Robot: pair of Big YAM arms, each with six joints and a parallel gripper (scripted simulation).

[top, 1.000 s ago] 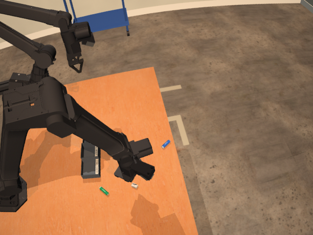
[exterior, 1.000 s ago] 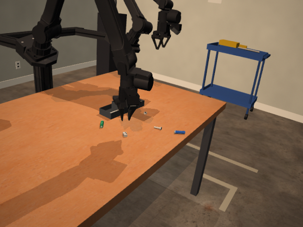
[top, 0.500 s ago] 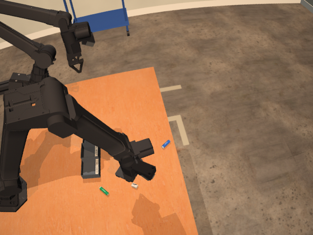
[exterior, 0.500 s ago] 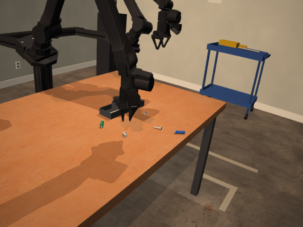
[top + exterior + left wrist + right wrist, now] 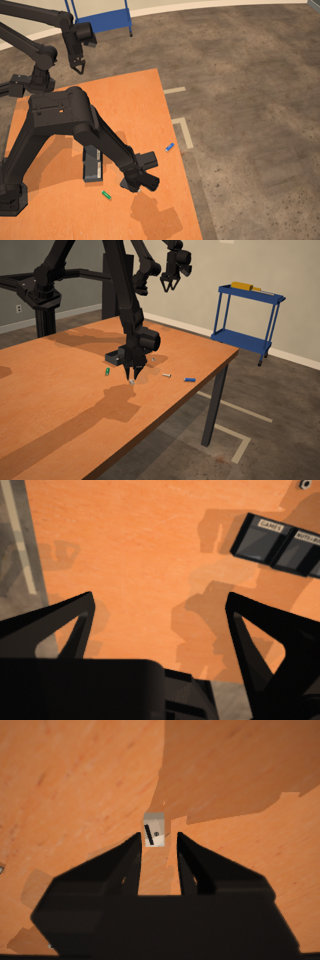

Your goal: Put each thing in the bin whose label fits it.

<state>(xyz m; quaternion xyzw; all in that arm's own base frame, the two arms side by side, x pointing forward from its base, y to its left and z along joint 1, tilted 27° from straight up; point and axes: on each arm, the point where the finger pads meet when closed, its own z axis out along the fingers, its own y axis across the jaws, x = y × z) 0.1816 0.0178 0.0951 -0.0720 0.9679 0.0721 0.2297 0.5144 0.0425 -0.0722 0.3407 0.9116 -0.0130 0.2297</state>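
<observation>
Right now the pencil sharpener is 20 mm below my right hand. The rest, counted from my right hand: bolt: 160 mm to the left, 60 mm ahead, 20 mm below; then green battery: 130 mm behind, 20 mm to the right, 20 mm below; then blue battery: 200 mm to the left, 150 mm ahead, 20 mm below.
</observation>
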